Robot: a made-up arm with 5 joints. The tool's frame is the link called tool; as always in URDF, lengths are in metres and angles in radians. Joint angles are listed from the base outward. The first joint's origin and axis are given. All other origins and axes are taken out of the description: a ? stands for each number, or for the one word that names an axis. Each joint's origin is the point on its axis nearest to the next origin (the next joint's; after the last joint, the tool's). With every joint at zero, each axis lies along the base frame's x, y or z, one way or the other. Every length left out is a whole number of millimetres.
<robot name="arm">
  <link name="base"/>
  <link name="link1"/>
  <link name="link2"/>
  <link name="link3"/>
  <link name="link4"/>
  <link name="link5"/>
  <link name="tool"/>
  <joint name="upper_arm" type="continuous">
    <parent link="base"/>
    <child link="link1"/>
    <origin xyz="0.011 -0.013 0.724"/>
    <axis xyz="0 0 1"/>
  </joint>
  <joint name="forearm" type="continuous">
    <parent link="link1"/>
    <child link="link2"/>
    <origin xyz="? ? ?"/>
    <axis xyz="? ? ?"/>
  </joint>
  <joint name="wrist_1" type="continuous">
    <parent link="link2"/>
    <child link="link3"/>
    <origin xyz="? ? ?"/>
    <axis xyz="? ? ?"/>
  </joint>
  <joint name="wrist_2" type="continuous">
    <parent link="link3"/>
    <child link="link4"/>
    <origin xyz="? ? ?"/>
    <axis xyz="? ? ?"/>
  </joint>
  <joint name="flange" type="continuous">
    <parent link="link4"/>
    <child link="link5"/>
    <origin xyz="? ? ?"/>
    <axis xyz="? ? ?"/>
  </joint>
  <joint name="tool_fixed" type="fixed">
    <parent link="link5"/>
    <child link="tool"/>
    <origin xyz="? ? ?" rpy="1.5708 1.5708 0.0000"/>
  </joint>
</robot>
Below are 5 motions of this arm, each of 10 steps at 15 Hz.
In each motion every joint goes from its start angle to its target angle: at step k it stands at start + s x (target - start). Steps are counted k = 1, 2, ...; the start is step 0. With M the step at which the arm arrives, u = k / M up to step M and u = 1 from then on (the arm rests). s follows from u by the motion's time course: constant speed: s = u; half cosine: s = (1 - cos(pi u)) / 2; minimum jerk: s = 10 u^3 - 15 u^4 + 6 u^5.
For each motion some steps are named. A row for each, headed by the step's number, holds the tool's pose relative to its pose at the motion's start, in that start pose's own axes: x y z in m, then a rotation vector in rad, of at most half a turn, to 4 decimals.
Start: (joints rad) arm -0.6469 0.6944 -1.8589 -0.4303 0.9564
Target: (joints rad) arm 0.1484 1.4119 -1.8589 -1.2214 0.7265
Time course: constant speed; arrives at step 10
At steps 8, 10:
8: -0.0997 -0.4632 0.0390 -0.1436 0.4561 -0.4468
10: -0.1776 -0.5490 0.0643 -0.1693 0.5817 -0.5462

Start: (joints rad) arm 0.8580 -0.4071 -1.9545 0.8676 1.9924
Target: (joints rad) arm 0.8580 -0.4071 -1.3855 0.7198 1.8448
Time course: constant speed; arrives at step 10
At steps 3, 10:
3: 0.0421 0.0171 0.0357 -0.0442 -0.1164 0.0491
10: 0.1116 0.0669 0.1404 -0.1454 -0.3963 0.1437

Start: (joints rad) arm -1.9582 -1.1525 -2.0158 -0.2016 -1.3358
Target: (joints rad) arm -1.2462 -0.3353 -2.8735 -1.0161 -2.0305
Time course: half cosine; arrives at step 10
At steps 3, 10:
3: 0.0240 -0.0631 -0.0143 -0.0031 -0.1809 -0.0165
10: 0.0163 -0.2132 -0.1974 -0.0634 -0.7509 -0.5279

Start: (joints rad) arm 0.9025 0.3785 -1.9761 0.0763 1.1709
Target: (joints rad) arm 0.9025 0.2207 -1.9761 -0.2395 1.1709
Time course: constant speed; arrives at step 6
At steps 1, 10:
1: -0.0103 0.0069 -0.0164 0.0000 0.0727 0.0307
10: -0.0741 0.0393 -0.0930 0.0000 0.4362 0.1844

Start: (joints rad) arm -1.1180 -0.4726 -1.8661 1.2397 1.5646
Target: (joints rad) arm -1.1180 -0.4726 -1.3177 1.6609 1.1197
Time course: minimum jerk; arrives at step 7
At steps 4, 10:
4: 0.0814 0.0075 0.0810 -0.2723 -0.6083 -0.0899
10: 0.1099 0.0118 0.1347 -0.4093 -0.9517 -0.2215

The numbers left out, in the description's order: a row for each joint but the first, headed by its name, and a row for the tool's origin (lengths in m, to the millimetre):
forearm: xyz -0.017 -0.012 0.000, axis 0 1 0
wrist_1: xyz 0.030 0.000 0.321, axis 0 1 0
wrist_2: xyz 0.061 0.000 -0.290, axis 0 1 0
flange: xyz 0.028 0.000 -0.088, axis 0 0 -1
tool: xyz -0.006 -0.028 0.000

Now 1 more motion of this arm.
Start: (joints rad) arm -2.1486 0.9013 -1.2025 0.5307 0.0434
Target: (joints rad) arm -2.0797 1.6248 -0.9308 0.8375 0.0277
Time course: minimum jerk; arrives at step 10
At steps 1, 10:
1: 0.0033 -0.0014 -0.0002 -0.0007 -0.0006 -0.0111
10: 0.2287 -0.2742 0.0067 -0.0605 -0.1033 -1.2987

